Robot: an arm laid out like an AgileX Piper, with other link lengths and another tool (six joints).
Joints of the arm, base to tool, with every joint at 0 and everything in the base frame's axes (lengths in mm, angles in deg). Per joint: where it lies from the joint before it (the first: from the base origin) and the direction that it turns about. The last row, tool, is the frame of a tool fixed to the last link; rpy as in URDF.
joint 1: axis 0 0 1 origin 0 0 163.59
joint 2: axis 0 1 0 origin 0 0 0
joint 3: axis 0 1 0 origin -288.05 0 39.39
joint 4: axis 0.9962 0 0.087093 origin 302.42 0 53.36
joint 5: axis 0 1 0 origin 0 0 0
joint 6: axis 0.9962 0 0.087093 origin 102.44 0 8.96
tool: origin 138.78 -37 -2.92 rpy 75.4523 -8.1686 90.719
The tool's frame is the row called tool.
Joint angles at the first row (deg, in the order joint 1, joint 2, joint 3, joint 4, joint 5, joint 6):
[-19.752, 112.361, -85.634, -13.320, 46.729, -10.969]
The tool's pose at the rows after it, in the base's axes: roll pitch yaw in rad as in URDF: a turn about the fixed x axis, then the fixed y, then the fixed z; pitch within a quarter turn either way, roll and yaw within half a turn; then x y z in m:
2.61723 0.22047 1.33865 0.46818 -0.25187 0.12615
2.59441 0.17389 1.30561 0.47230 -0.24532 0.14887
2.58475 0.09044 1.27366 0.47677 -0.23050 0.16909
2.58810 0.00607 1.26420 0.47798 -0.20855 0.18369
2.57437 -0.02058 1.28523 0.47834 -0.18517 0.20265
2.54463 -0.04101 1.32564 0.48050 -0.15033 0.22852
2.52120 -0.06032 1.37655 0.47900 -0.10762 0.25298
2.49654 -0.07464 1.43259 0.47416 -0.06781 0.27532
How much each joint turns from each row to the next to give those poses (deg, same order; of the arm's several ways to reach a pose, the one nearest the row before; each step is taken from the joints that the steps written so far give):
[0.000, -0.647, -1.817, 0.819, 2.549, 0.399]
[-0.061, -1.084, -3.146, 3.071, 3.281, 0.081]
[-0.041, -0.677, -3.753, 5.003, 4.231, 0.118]
[0.394, -1.203, -1.843, 4.881, 3.437, 0.061]
[1.913, -2.411, -0.120, 1.300, 1.776, 0.656]
[3.554, -3.150, -0.165, 0.605, 1.578, 1.435]
[4.647, -3.209, -0.045, 0.192, 1.817, 2.079]
[4.552, -2.990, -0.020, 0.000, 1.500, 1.686]

